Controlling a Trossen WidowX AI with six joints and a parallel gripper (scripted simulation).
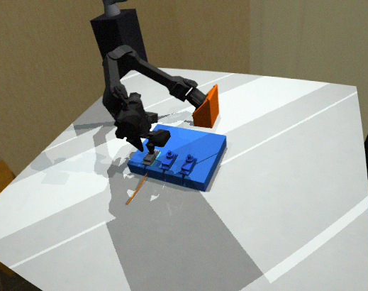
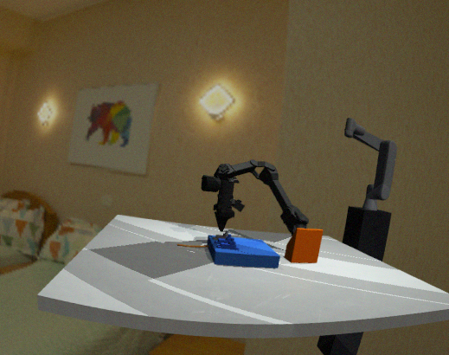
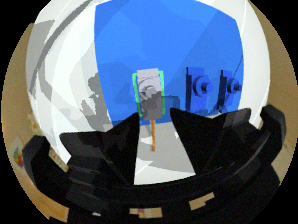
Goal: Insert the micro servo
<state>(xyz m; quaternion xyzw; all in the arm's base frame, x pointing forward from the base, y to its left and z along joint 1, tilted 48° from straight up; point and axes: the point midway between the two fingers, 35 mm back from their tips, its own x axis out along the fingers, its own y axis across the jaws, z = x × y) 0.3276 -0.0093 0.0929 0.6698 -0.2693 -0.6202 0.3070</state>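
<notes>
The blue deck is 120 mm behind my gripper tip, 70 mm to the left of it and 60 mm below it.
</notes>
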